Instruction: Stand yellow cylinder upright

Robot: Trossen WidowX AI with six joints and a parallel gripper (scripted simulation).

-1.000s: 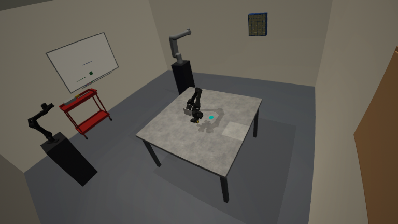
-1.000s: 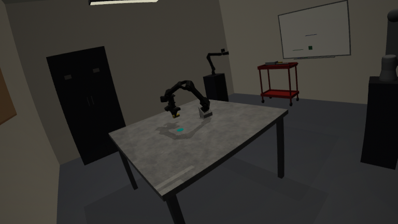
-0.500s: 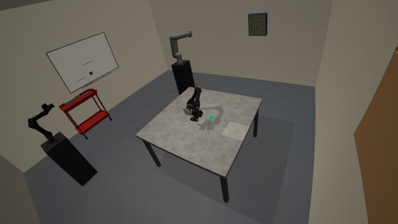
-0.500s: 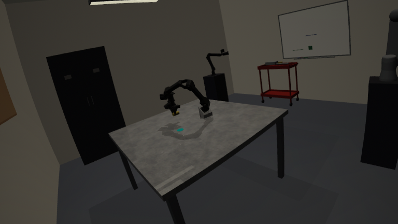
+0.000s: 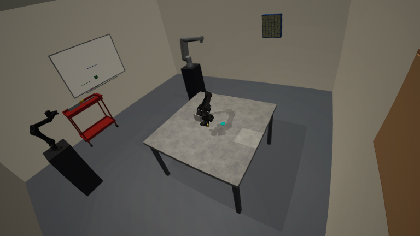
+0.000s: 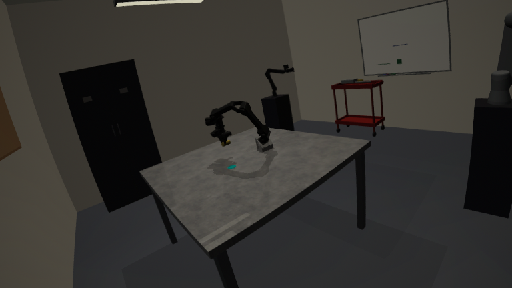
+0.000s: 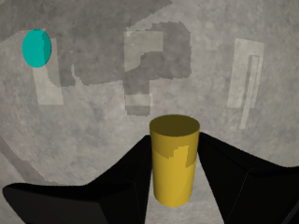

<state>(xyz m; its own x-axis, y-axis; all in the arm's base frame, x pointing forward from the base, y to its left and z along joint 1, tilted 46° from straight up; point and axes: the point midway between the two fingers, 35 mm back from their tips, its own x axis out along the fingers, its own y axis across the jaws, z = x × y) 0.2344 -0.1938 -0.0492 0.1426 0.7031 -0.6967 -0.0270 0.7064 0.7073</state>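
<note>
The cyan circle is 9 cm ahead of my gripper tip, 19 cm to the left of it and 11 cm below it. Also, from my gripper tip: yellow tall cylinder 2 cm behind.
</note>
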